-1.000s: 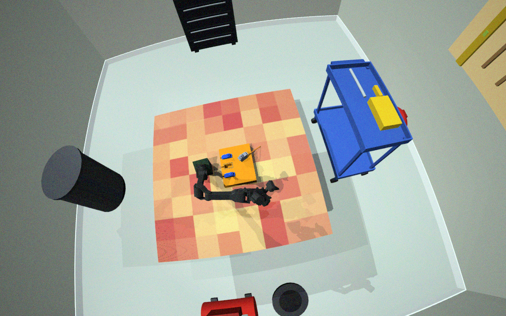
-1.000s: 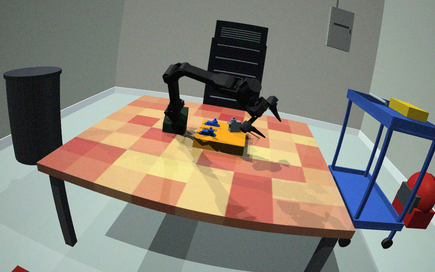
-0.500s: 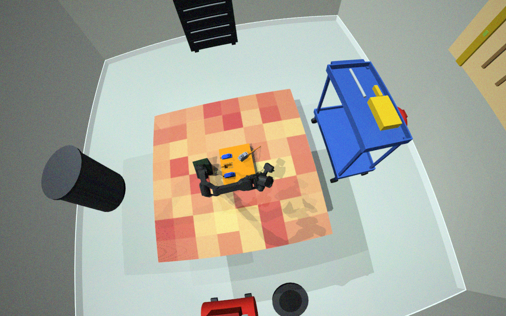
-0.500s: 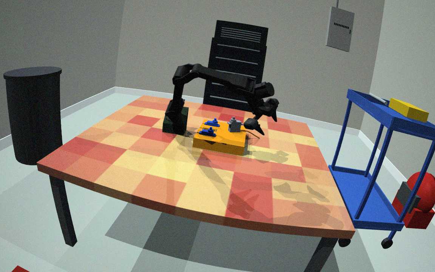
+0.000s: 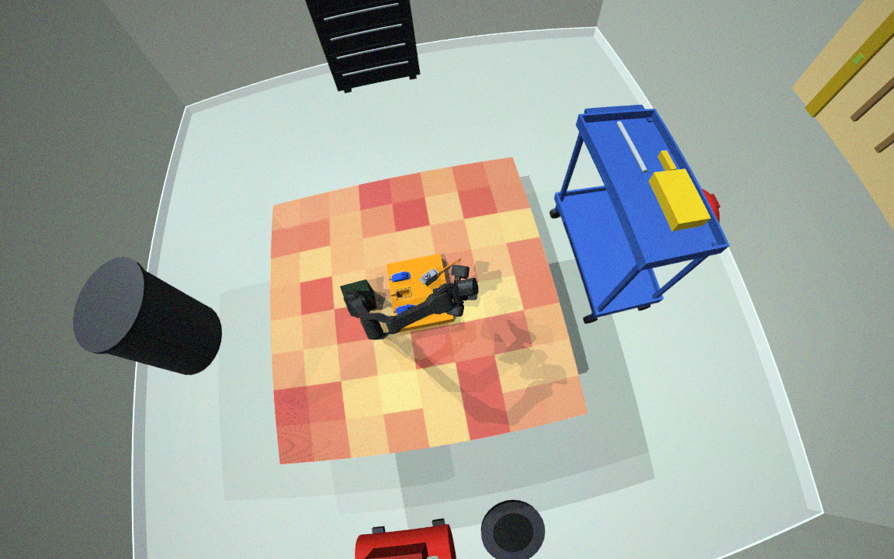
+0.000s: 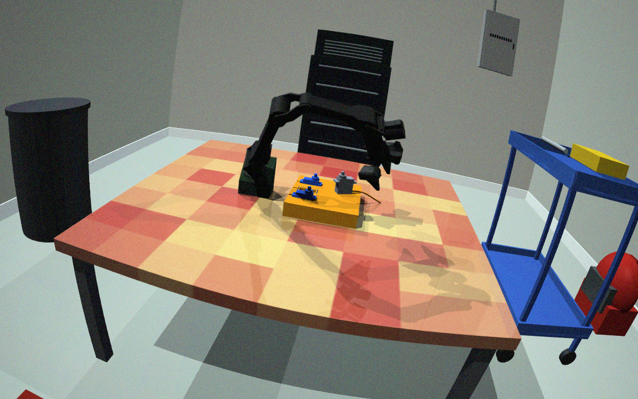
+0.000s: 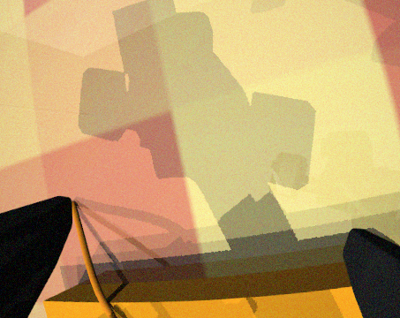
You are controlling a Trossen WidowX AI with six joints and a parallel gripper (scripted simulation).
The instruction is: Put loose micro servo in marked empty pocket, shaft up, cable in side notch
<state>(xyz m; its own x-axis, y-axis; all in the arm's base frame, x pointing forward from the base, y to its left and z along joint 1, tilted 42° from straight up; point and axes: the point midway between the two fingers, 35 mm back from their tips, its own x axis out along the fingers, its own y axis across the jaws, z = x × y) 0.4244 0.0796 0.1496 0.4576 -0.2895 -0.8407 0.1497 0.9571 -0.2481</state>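
Right now the deck is 15 cm behind my gripper tip, 12 cm below it and 6 cm to the left of it.
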